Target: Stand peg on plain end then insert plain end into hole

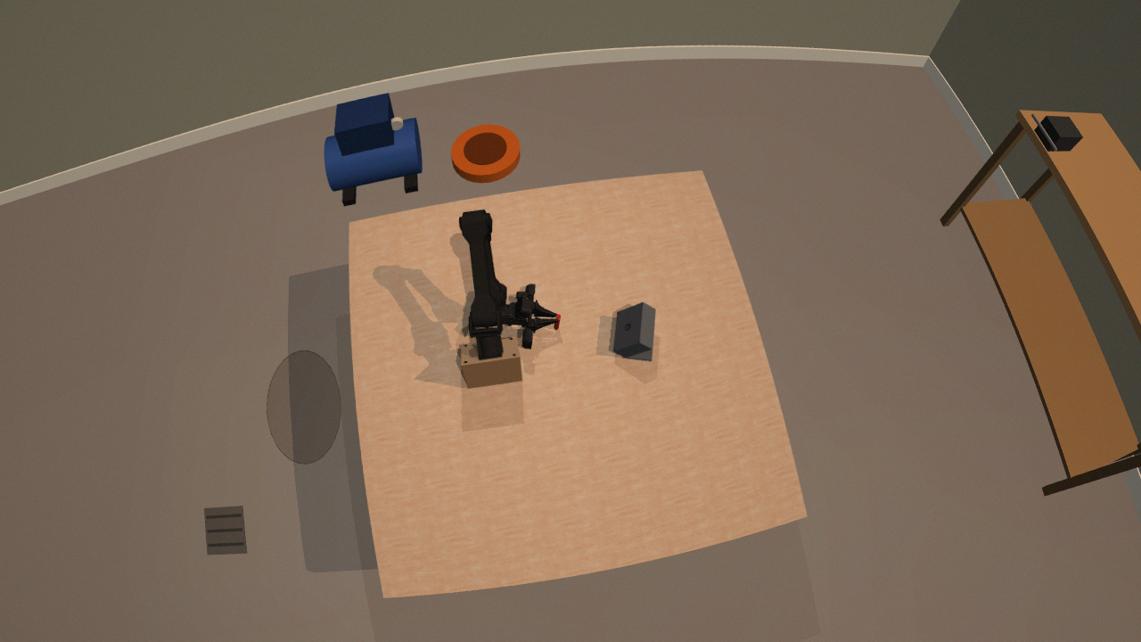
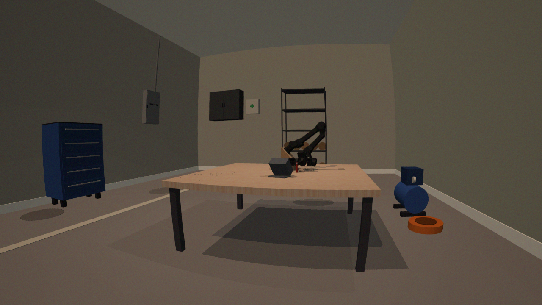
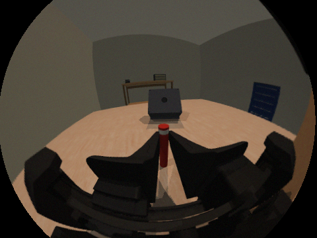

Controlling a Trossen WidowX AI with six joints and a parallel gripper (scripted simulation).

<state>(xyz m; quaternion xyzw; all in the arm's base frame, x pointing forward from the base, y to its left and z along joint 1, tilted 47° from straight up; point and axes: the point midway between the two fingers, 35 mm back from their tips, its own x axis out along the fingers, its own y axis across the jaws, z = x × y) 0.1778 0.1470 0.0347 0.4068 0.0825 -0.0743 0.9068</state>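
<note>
Right now the red peg is 1 cm below my gripper tip. The rest, counted from my gripper tip: dark grey sloped panel: 22 cm ahead, 7 cm to the right.
</note>
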